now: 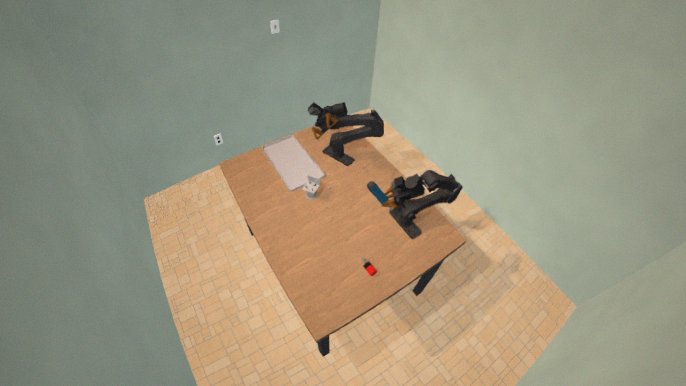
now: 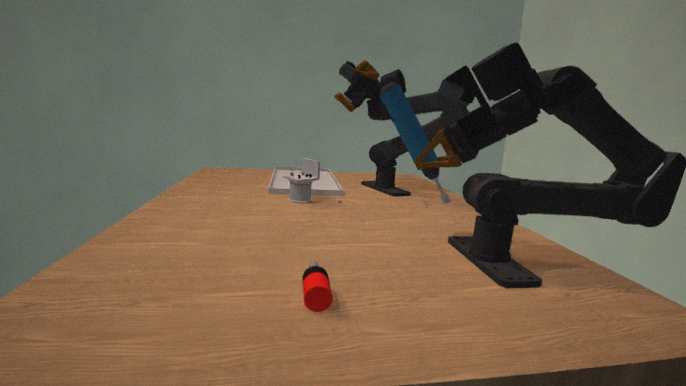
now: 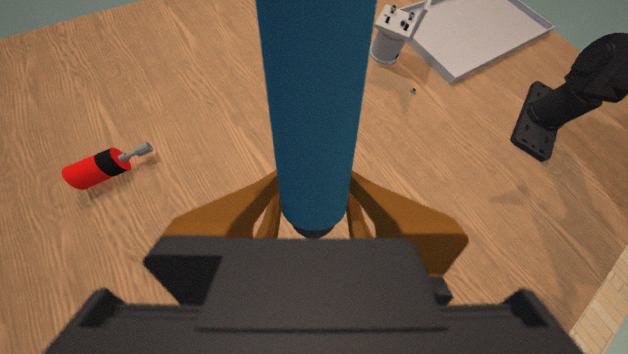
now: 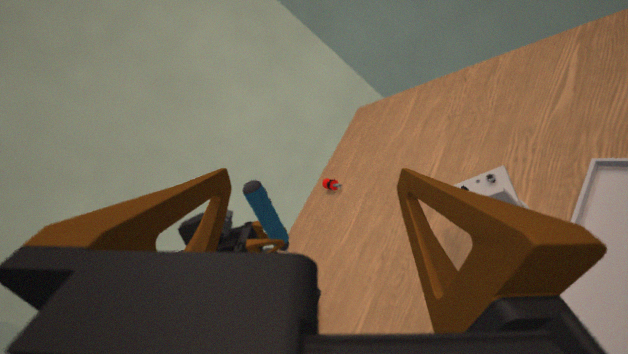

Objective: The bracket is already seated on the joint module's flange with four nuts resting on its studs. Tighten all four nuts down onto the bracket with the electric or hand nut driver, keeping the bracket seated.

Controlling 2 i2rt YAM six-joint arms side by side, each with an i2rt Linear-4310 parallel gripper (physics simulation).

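Pixels of known places: left gripper, between the fingertips: (image 1: 381,201) (image 2: 418,163) (image 3: 313,176) (image 4: 285,235); right gripper, between the fingertips: (image 1: 322,133) (image 2: 345,84) (image 4: 314,178); left arm's base, origin of its link: (image 1: 405,222) (image 2: 488,260); right arm's base, origin of its link: (image 1: 338,156) (image 2: 384,189) (image 3: 537,119).
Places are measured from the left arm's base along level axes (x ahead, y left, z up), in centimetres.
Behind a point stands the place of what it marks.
My left gripper (image 1: 387,200) {z 15.5, x 11.6, y -8.7 cm} (image 2: 426,163) {z 15.5, x 11.6, y -8.7 cm} (image 3: 313,176) {z 15.5, x 11.6, y -8.7 cm} is shut on the blue nut driver (image 1: 378,194) {z 23.9, x 15.3, y -7.9 cm} (image 2: 407,122) {z 22.7, x 14.7, y -7.7 cm} (image 4: 266,210) {z 23.3, x 14.9, y -11.9 cm}. It holds the driver in the air, tilted, its grey socket tip (image 2: 445,197) {z 9.9, x 6.9, y -5.5 cm} low and toward the arm. My right gripper (image 1: 324,127) {z 32.0, x 20.5, y -48.1 cm} (image 2: 351,86) {z 32.0, x 20.5, y -48.1 cm} (image 4: 314,178) {z 32.0, x 20.5, y -48.1 cm} is open and empty, raised beyond the tray. The joint module (image 1: 311,195) {z 2.9, x 33.4, y -37.9 cm} (image 2: 300,192) {z 2.9, x 32.1, y -37.5 cm} (image 3: 387,47) {z 3.3, x 30.3, y -38.1 cm} stands upright with the light bracket (image 1: 310,187) {z 6.8, x 32.7, y -40.0 cm} (image 2: 311,168) {z 8.7, x 29.3, y -41.5 cm} on top. Dark nuts (image 3: 405,24) {z 7.2, x 30.0, y -39.9 cm} show on the bracket; how far down they sit is too small to tell.
A red hand driver (image 1: 370,269) {z 3.2, x 31.5, y 13.1 cm} (image 2: 317,290) {z 2.8, x 31.1, y 15.0 cm} (image 3: 92,171) {z 3.0, x 29.8, y 12.1 cm} (image 4: 329,184) {z 3.1, x 30.3, y 9.8 cm} lies on the table (image 1: 320,250) {z 0.0, x 44.8, y -8.5 cm}. A shallow grey tray (image 1: 294,162) {z 0.4, x 29.3, y -67.1 cm} (image 2: 306,192) (image 3: 467,42) {z 0.4, x 26.3, y -61.6 cm} lies beside the module. A tiny grey part (image 2: 339,201) {z 0.4, x 21.5, y -38.7 cm} (image 3: 413,91) {z 0.5, x 21.0, y -38.7 cm}, perhaps a nut, lies on the table near the module.
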